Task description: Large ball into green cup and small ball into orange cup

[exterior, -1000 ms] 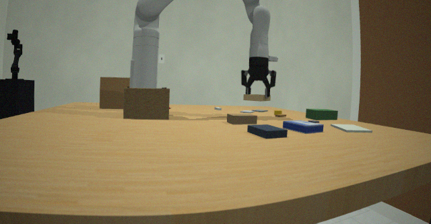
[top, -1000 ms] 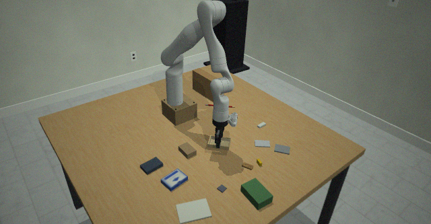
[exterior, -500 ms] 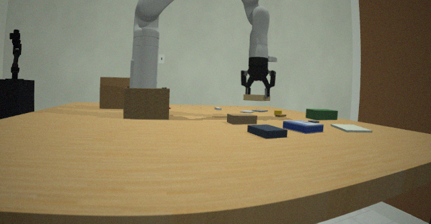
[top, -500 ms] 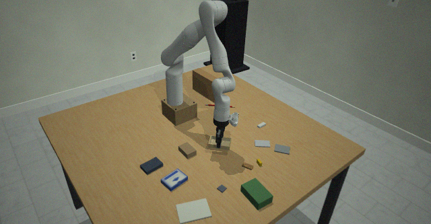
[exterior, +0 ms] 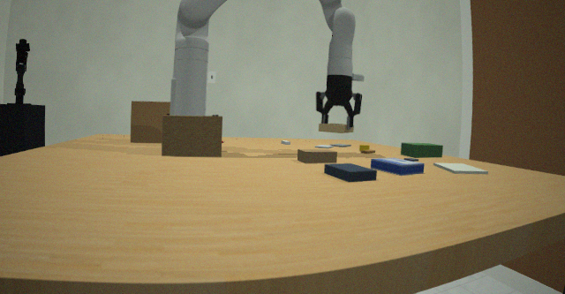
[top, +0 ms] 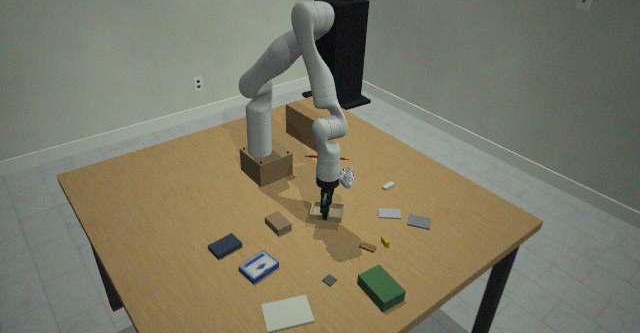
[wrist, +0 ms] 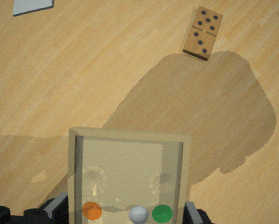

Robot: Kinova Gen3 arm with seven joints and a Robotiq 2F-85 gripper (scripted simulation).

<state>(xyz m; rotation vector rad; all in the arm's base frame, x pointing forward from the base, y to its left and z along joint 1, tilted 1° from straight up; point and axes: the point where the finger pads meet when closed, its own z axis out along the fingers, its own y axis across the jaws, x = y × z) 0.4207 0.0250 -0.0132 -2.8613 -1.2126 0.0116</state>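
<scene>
The covered wooden puzzle lies 20 mm below my hand. Also, from my hand: brown block (130 mm to the right, 100 mm behind, 80 mm below); then pale grey tile (240 mm to the left, 90 mm below, 50 mm ahead); then yellow block (160 mm ahead, 130 mm to the left, 80 mm below).
</scene>
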